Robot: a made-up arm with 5 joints.
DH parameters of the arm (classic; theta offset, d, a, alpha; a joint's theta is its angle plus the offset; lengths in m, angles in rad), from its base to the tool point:
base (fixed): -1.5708 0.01 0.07 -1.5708
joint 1: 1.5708 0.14 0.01 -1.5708
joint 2: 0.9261 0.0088 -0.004 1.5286
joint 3: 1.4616 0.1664 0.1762 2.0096
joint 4: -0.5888 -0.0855 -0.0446 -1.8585
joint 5: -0.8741 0.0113 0 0.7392
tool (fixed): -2.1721 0.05 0 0
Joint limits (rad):
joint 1: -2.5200..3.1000
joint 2: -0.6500..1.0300
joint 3: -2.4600..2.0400
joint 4: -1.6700..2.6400
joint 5: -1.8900..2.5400
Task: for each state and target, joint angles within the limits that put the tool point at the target. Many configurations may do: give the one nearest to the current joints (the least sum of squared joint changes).
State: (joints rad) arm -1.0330 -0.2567 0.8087 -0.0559 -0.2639
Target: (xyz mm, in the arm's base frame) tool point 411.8 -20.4 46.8
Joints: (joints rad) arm 0.0385 -0.6500 0.9706 0.5379 -0.0958
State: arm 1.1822 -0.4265 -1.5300 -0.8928 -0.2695
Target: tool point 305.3 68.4 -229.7
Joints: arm 0.5689 -0.3922 -1.9234 -0.0385 -0.0738
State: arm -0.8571 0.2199 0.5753 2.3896 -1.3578
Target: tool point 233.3 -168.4 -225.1
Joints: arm -1.0478 1.0286 0.1939 2.3739 -1.4696
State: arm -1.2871 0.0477 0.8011 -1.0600 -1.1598
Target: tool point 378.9 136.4 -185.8
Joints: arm -0.4859 -0.2408 0.1740 -1.6700 -0.7788
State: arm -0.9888 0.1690 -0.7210 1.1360 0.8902
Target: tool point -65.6 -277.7 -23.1
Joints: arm -1.7240 0.9652 -1.4001 0.5285 1.0741
